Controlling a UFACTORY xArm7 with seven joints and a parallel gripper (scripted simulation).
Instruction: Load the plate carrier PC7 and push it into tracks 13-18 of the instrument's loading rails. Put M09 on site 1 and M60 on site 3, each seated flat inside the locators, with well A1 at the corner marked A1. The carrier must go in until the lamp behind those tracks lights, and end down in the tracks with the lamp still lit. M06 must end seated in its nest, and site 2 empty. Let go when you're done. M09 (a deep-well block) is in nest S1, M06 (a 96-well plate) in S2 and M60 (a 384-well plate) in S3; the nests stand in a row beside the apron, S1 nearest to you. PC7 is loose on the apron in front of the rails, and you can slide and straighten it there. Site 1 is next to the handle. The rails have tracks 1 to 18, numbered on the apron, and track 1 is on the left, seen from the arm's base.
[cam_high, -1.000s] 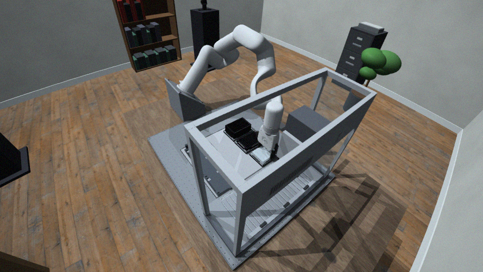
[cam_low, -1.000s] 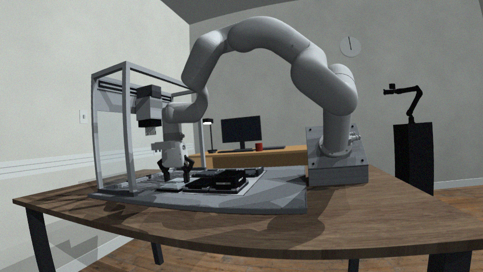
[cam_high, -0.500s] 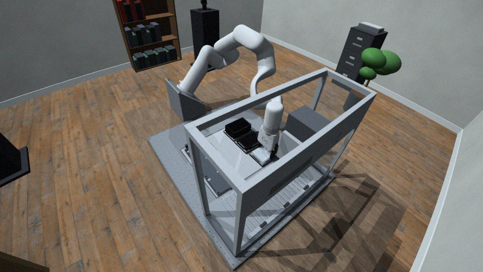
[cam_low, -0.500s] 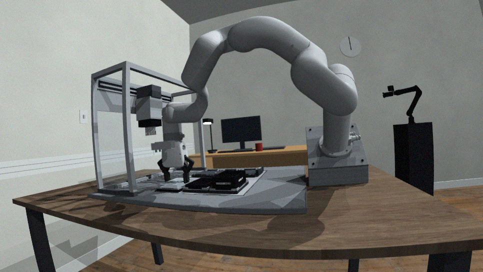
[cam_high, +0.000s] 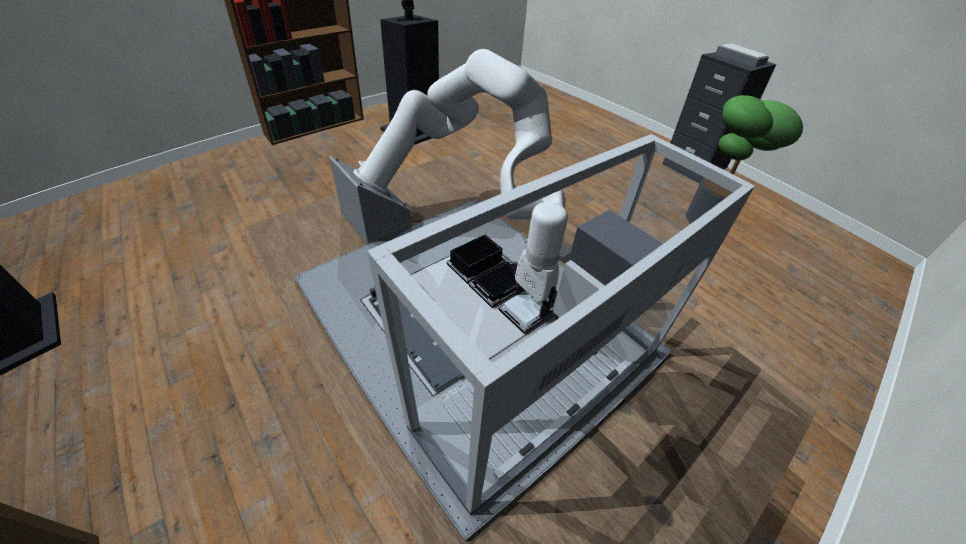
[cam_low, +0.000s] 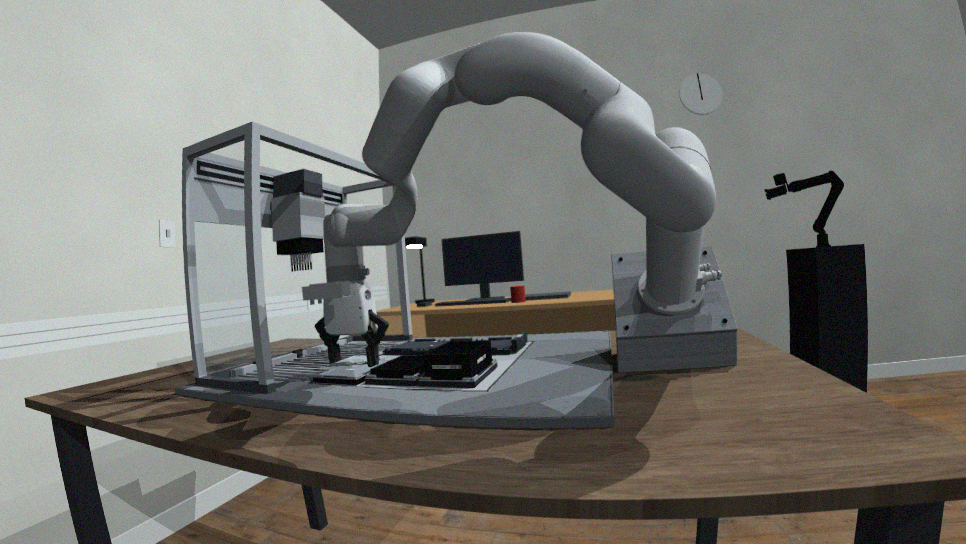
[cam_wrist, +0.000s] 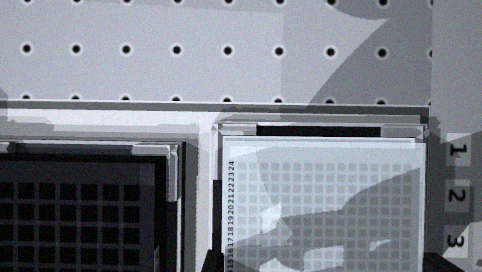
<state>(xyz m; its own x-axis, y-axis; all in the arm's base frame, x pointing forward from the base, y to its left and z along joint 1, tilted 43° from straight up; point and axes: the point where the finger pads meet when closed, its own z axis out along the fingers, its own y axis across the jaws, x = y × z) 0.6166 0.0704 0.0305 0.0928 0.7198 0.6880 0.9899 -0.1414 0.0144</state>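
The plate M60 lies 10 mm below my hand. The rest, counted from my hand: nest S3: 20 mm below; deep-well block M09: 220 mm behind, 10 mm to the left; plate M06: 110 mm behind, 10 mm below.
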